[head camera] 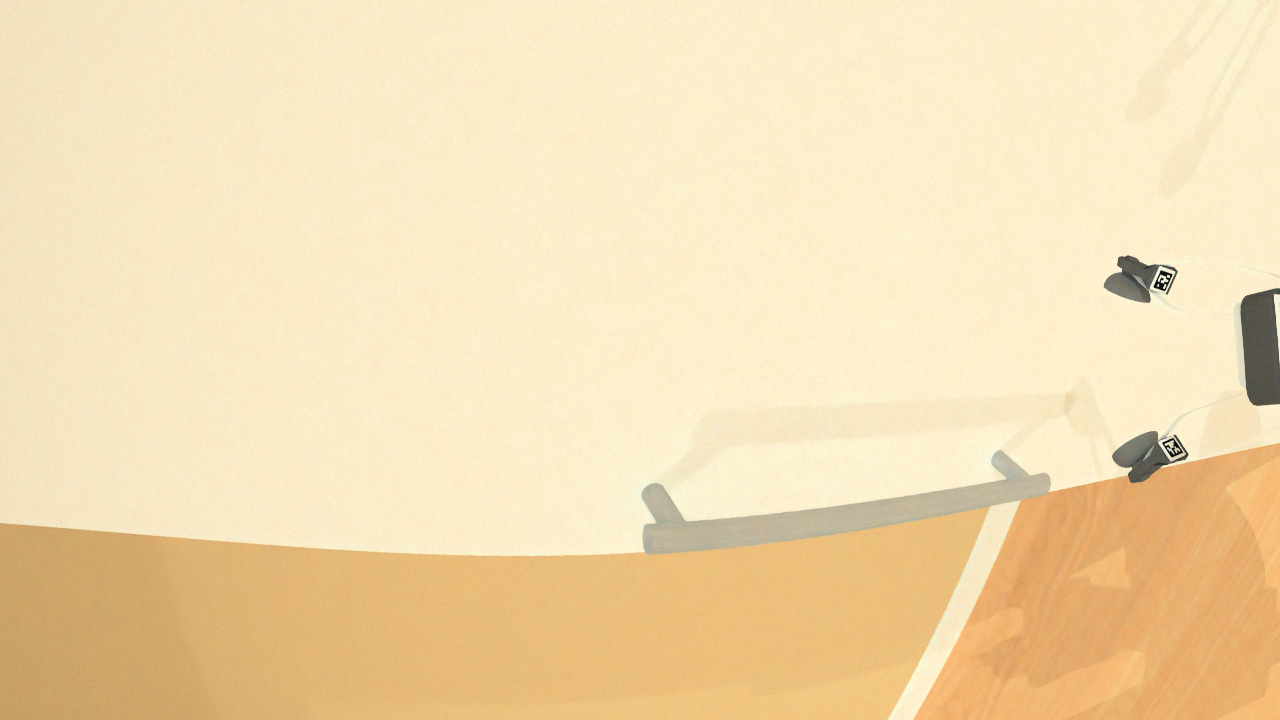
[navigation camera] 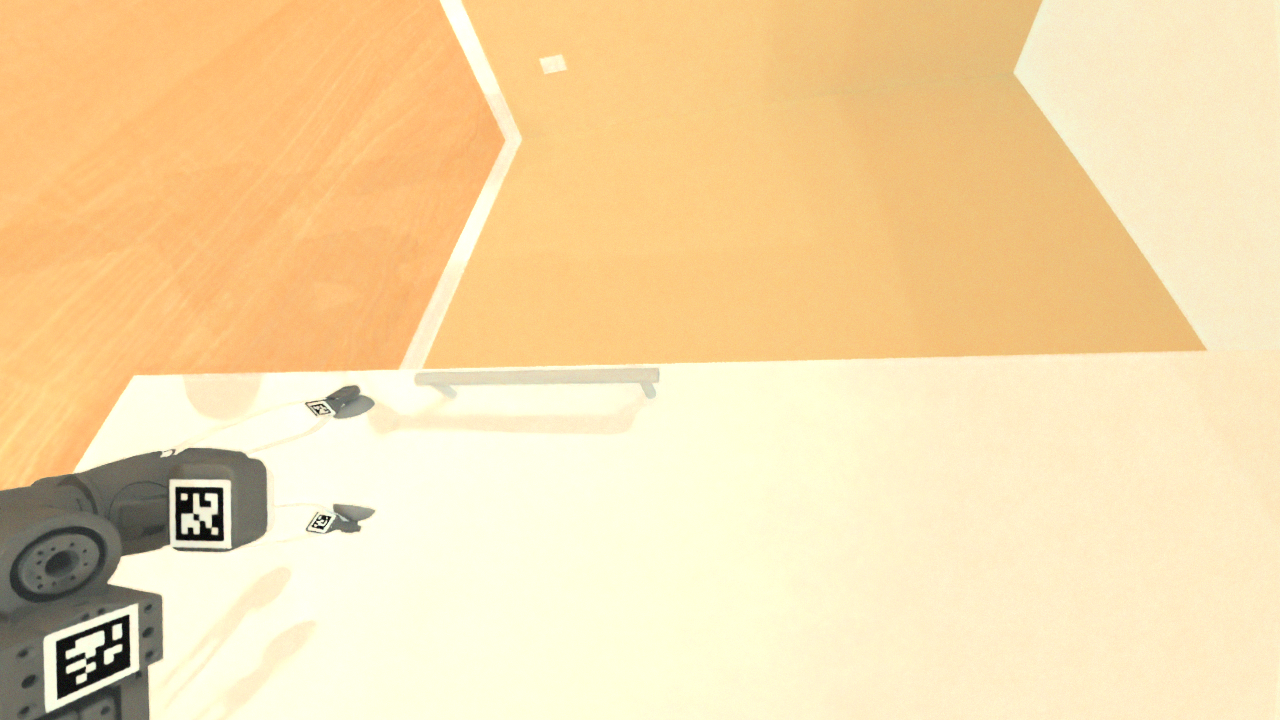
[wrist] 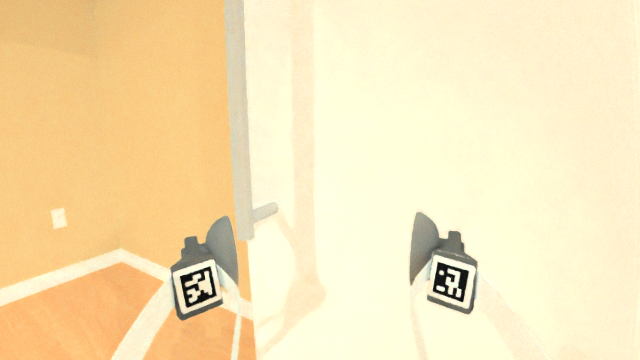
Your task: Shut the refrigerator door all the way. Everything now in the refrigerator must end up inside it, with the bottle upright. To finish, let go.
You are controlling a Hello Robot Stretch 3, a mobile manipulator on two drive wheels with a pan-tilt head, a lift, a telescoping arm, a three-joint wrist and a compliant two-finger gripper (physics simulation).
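Frame: origin at the robot's base, x up, y ahead, z left, level; metres.
Seen in the pictures: gripper, between the fingertips: (head camera: 1116,371) (navigation camera: 368,455).
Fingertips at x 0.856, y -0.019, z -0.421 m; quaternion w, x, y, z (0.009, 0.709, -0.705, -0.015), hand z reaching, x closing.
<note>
Offsets run from my fingertips to a thing's top centre. "pt": to the spot under its first point. Level surfaces: height alone.
The pale refrigerator door {pt dx +0.399, dy -0.068, dz -0.129 m} (head camera: 447,268) (navigation camera: 716,537) (wrist: 475,125) fills much of each view. Its grey bar handle {pt dx +0.163, dy +0.079, dz -0.132 m} (head camera: 841,516) (navigation camera: 537,377) (wrist: 239,125) runs along the door's edge, at the left in the wrist view. My gripper (head camera: 1129,368) (navigation camera: 359,460) (wrist: 322,239) is open and empty, in front of the door's outer face near the lower end of the handle. In the wrist view the left finger overlaps the door's edge near the handle's end. Whether a finger touches the door is unclear. The bottle and the refrigerator's inside are hidden.
Beyond the door's edge are a tan wall (head camera: 447,626) (navigation camera: 760,223) (wrist: 125,125), a white baseboard (head camera: 957,608) (navigation camera: 460,259) (wrist: 75,267) and the wood floor {dx -0.856 m} (head camera: 1118,608) (navigation camera: 268,179) (wrist: 75,320). A small white wall plate (navigation camera: 553,64) (wrist: 58,218) is on the wall. A pale surface {dx +1.581 m} (navigation camera: 1190,134) stands at the upper right of the navigation view.
</note>
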